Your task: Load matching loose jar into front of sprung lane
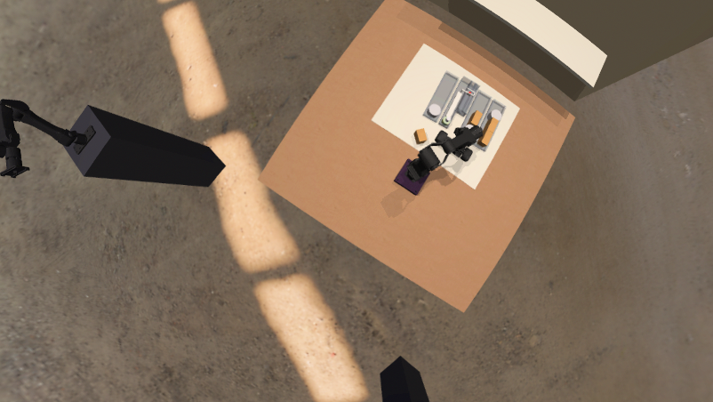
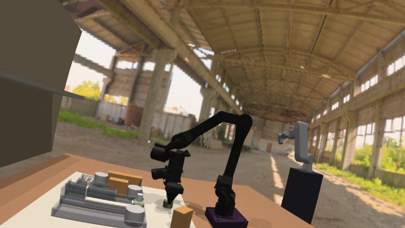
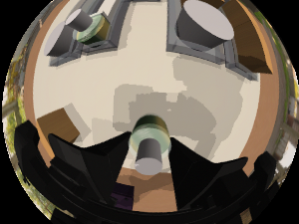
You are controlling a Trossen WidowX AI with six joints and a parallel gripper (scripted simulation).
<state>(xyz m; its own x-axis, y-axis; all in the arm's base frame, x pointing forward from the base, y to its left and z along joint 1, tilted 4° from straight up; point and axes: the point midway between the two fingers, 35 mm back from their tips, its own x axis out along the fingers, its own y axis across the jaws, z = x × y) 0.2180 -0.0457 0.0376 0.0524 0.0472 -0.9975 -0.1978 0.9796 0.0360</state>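
The block lies 6 cm behind my gripper tip, 14 cm to the left of it and 1 cm above it. The rest, counted from my gripper tip: lane rack 25 cm ahead, 12 cm to the left, 1 cm below.
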